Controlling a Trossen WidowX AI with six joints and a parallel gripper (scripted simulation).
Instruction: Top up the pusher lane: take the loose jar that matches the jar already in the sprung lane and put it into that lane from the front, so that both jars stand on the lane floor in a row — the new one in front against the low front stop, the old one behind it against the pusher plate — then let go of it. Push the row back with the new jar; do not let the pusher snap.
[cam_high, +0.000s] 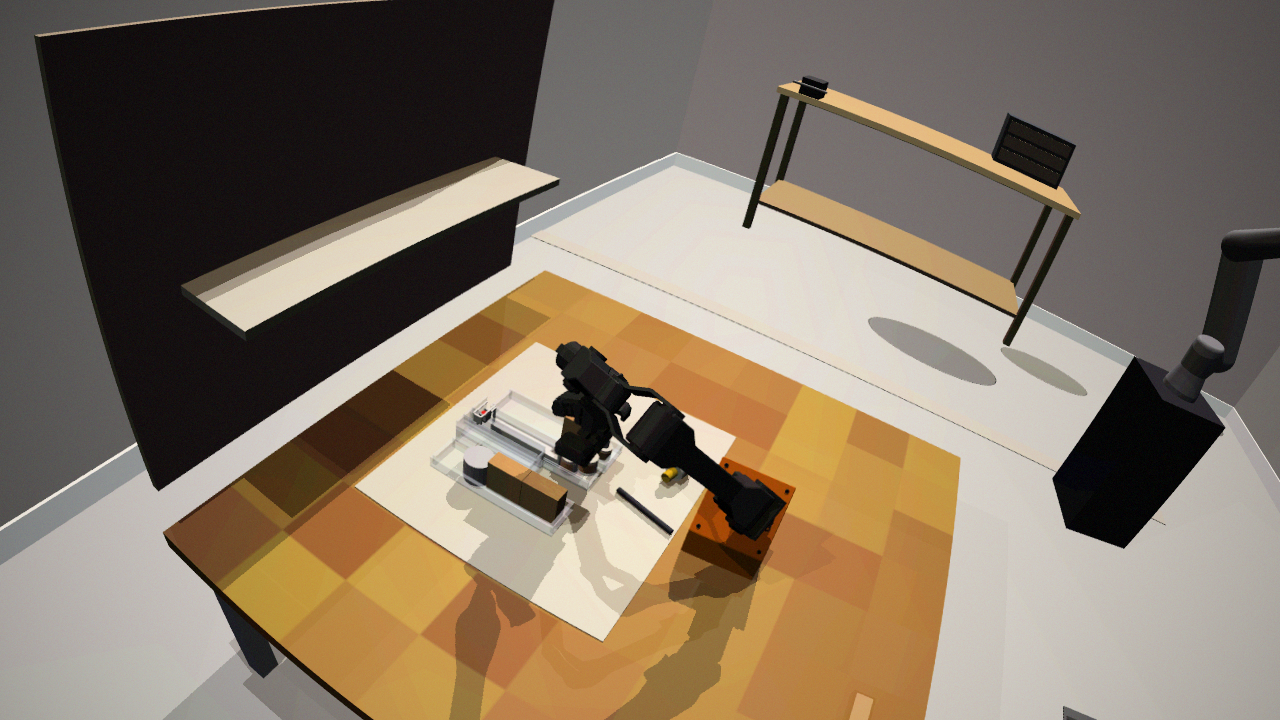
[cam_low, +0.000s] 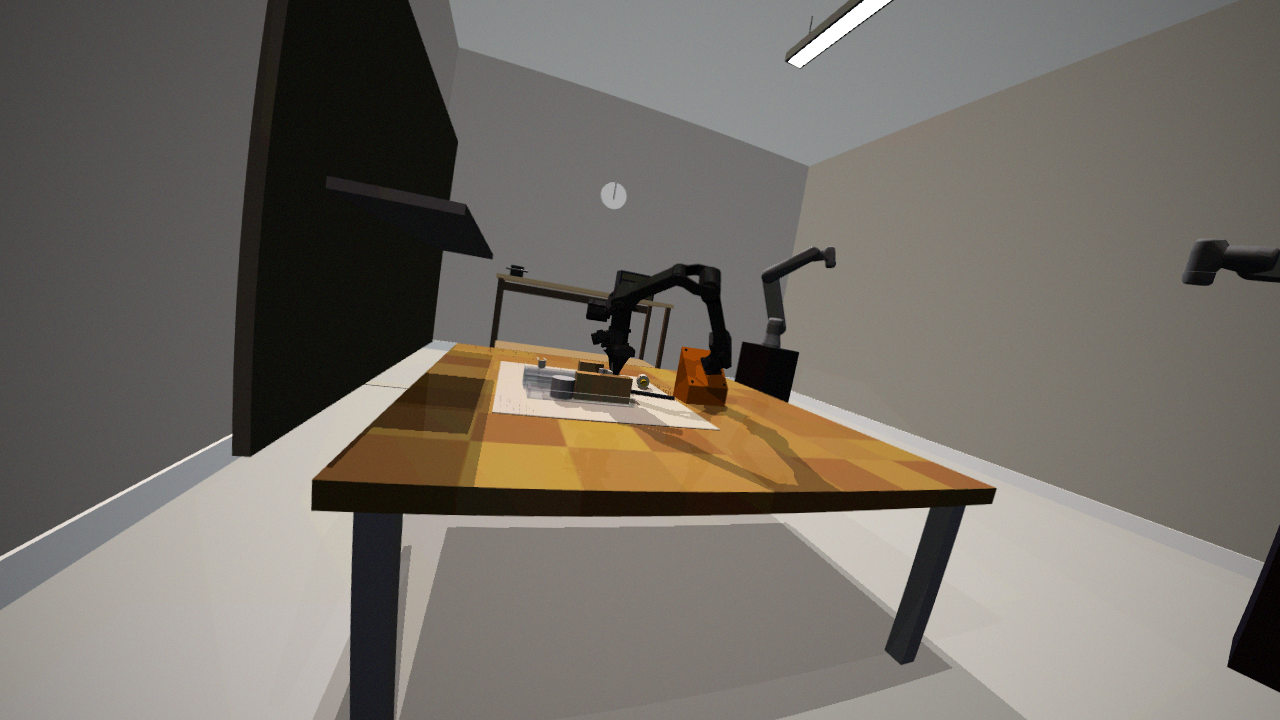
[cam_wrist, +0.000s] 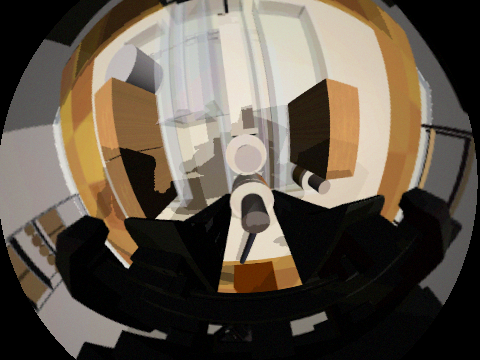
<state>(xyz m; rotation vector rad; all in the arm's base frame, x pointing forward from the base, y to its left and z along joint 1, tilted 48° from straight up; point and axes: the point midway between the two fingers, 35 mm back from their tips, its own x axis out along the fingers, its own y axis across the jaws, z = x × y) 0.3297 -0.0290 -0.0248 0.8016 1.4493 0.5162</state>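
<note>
Right now my gripper tip is 13 cm past the black rod, 5 cm above it and 3 cm to the right of it. The rest, counted from my gripper tip: clear lane rack 15 cm ahead, 3 cm below; then grey cylinder 18 cm ahead, 10 cm to the left, 2 cm below.
</note>
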